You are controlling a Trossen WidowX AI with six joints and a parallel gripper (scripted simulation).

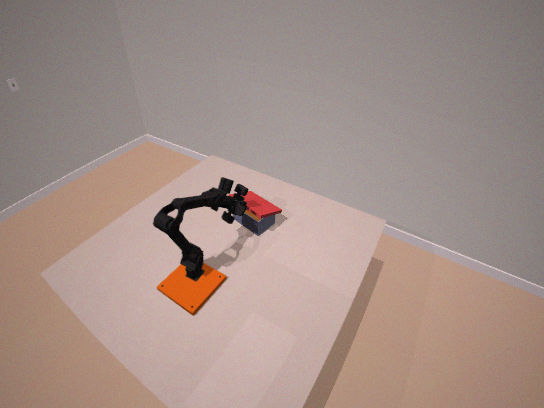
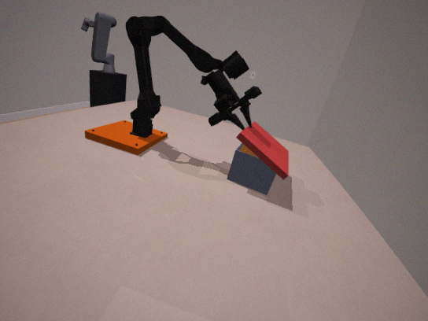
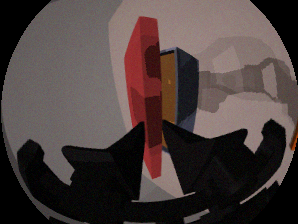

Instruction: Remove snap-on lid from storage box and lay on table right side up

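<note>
My gripper tip is now 7 cm short of the red lid, 2 cm to the left of it and 3 cm above it. From my gripper tip the other things lie so: storage box: 6 cm ahead, 1 cm to the right, 10 cm below.
</note>
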